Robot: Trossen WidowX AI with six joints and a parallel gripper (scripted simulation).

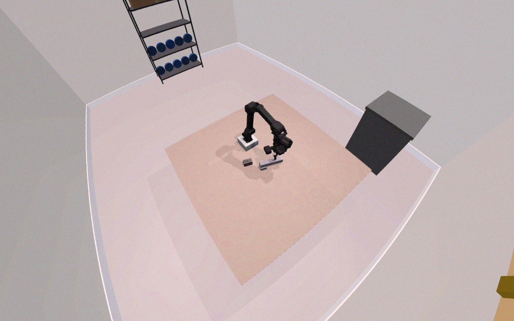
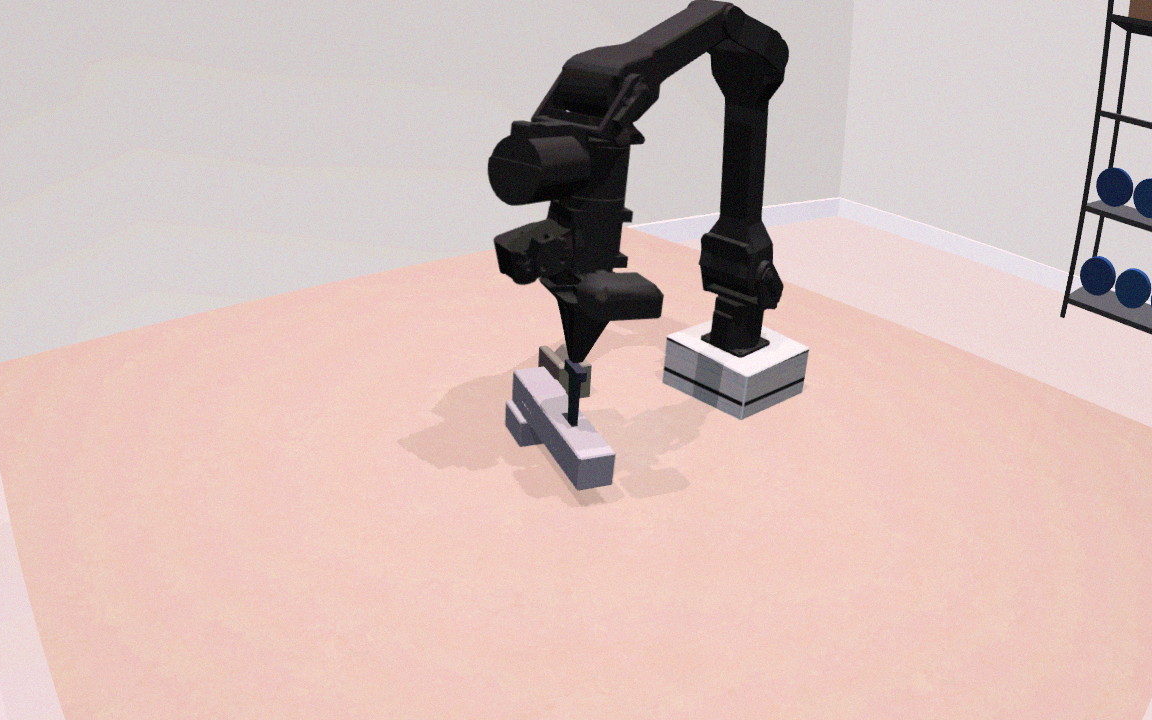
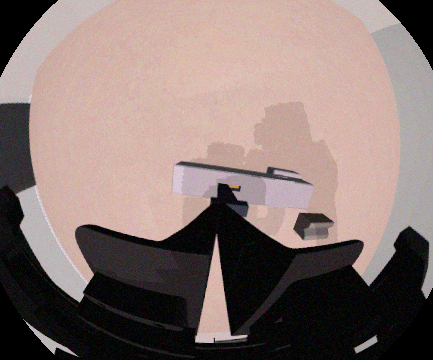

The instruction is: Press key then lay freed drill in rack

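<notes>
Now: gripper tip 40 mm above the dark key, 10 mm to the left of it and 10 mm past it. From my gripper tip the other things lie so: drill (80 mm below, 60 mm to the right, 30 mm behind); then dark rack (170 mm to the right, 150 mm behind, 110 mm below).
</notes>
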